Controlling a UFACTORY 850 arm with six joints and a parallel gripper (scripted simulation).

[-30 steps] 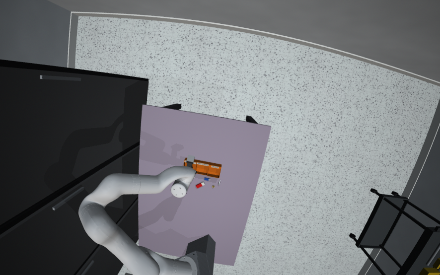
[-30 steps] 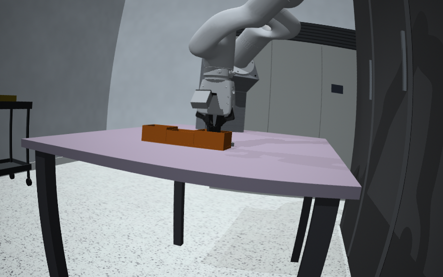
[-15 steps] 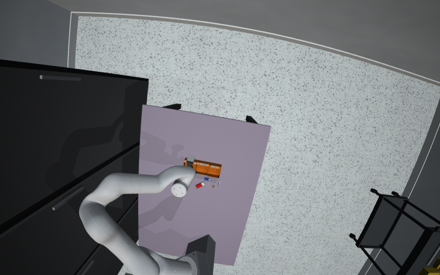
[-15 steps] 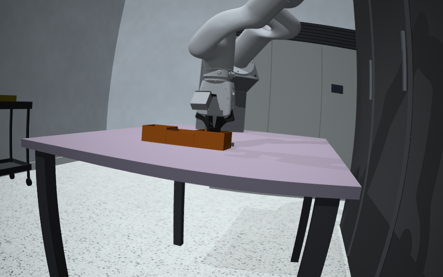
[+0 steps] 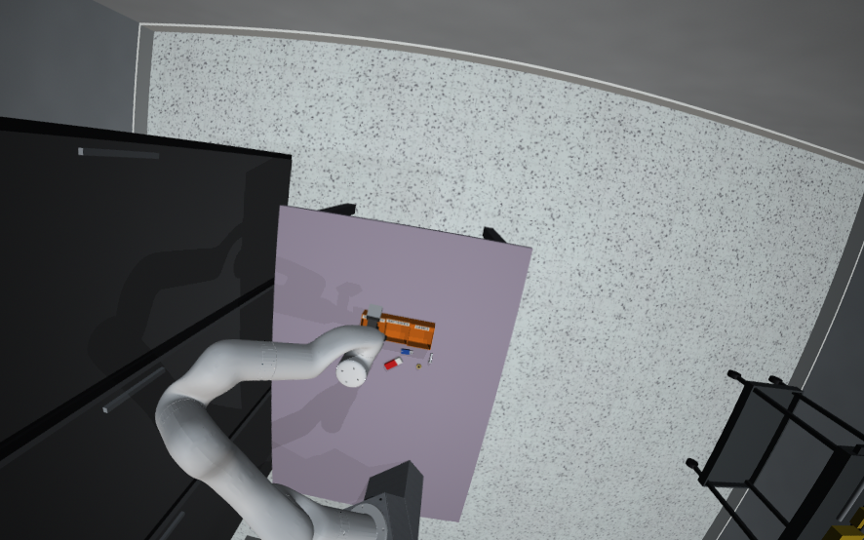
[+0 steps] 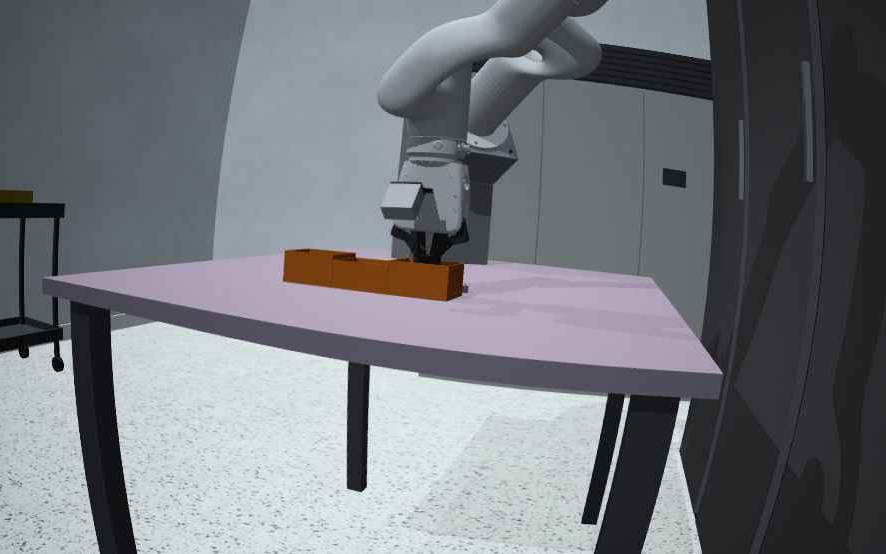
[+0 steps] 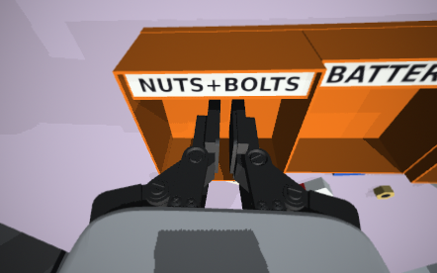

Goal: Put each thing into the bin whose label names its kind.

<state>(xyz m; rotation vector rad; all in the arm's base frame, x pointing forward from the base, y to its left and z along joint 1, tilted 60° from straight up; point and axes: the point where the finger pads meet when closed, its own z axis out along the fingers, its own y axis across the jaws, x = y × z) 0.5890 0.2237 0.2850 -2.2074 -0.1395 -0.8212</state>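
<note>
The white domino is 70 mm behind my hand, 50 mm to the right of it and 30 mm below it. Round my hand: grey ridged part: 90 mm behind, 10 mm to the right, 30 mm below; then orange bins: 40 mm ahead, 70 mm to the right, 10 mm below; then blue USB stick: 10 mm behind, 150 mm to the right, 30 mm below.
</note>
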